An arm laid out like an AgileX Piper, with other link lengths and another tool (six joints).
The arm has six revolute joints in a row. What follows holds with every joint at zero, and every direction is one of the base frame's. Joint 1 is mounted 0.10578 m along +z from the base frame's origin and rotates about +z. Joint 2 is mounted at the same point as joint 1 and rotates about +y. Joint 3 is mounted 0.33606 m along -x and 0.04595 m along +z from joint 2 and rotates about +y. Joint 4 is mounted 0.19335 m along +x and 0.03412 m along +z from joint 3 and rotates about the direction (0.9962, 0, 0.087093). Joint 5 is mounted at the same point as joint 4 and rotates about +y. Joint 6 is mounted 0.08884 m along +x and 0.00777 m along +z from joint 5 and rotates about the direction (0.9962, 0, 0.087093). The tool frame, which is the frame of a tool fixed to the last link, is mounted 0.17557 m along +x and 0.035 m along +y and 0.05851 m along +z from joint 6; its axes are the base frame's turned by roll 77.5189, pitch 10.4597 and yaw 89.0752 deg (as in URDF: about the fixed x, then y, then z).
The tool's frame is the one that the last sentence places.
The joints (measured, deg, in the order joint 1, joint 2, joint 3, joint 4, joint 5, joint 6), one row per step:
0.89, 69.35, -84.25, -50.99, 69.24, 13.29
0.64, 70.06, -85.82, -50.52, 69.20, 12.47
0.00, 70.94, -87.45, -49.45, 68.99, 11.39
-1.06, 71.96, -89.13, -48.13, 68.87, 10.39
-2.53, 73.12, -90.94, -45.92, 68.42, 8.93
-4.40, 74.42, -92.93, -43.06, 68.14, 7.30
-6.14, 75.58, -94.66, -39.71, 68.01, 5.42
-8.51, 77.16, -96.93, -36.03, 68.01, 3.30
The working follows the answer.
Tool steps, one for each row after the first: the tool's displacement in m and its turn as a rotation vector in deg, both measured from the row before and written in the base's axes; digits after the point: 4 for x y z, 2 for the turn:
0.0042, 0.0006, 0.0046, -0.01, -0.29, 0.30
0.0052, 0.0007, 0.0028, 0.35, -0.11, 0.36
0.0048, -0.0011, 0.0015, 0.63, -0.04, -0.05
0.0066, 0.0000, 0.0002, 1.07, 0.00, 0.33
0.0066, -0.0006, -0.0013, 1.58, 0.08, 0.19
0.0064, 0.0016, -0.0035, 1.90, 0.31, 0.60
0.0074, -0.0014, -0.0030, 2.04, 0.26, 0.24

Tool pose at each row, in the base's axes (x y z in m, rotation vector in deg; rounded; the steps above come from the unrounded poses):
0.2952, -0.1621, 0.4113, 76.87, 79.98, -3.69
0.2995, -0.1615, 0.4159, 76.61, 79.93, -3.30
0.3047, -0.1608, 0.4187, 76.63, 80.14, -2.75
0.3095, -0.1619, 0.4202, 77.18, 80.19, -2.31
0.3161, -0.1619, 0.4203, 77.82, 80.62, -1.35
0.3227, -0.1625, 0.4190, 79.00, 81.10, -0.17
0.3291, -0.1609, 0.4156, 80.18, 82.10, 1.36
0.3364, -0.1622, 0.4126, 81.72, 82.82, 2.80

